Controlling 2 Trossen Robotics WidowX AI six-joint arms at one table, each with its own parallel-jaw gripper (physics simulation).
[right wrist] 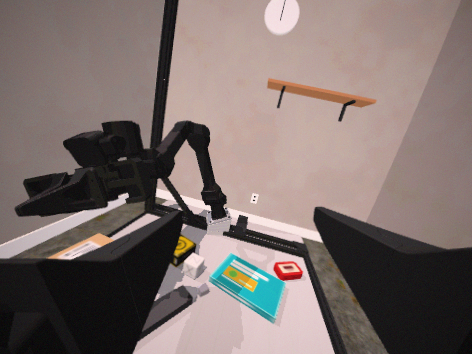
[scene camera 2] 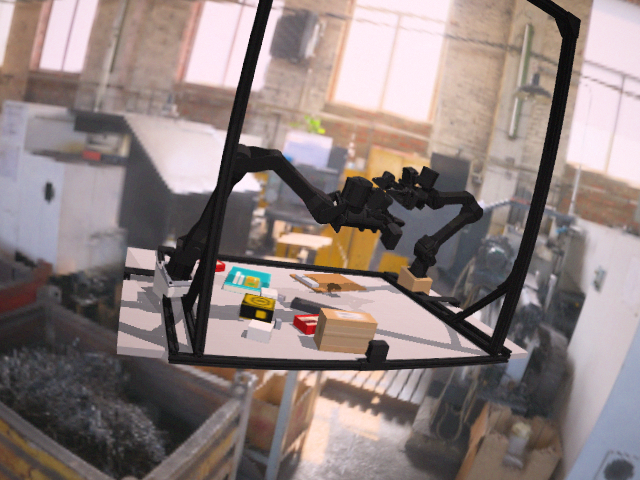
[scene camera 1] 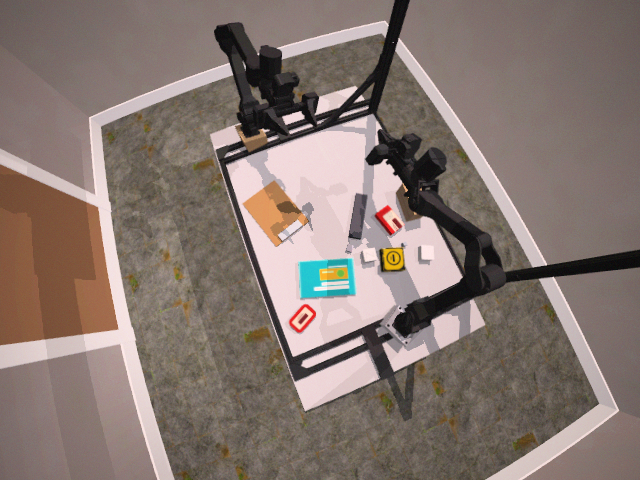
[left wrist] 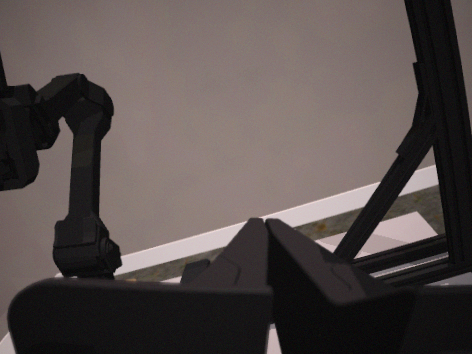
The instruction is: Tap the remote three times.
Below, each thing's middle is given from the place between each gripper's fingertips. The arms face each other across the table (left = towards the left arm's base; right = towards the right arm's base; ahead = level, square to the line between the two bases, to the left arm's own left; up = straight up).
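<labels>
Remote [right wrist: 163,309]: my right hand is 380 mm above it, 200 mm to the right of it and 100 mm past it.
My left hand is 310 mm above the remote, 120 mm short of it and 120 mm to the right of it. By its middle, the remote is nearer to my left hand than to my right hand.
</labels>
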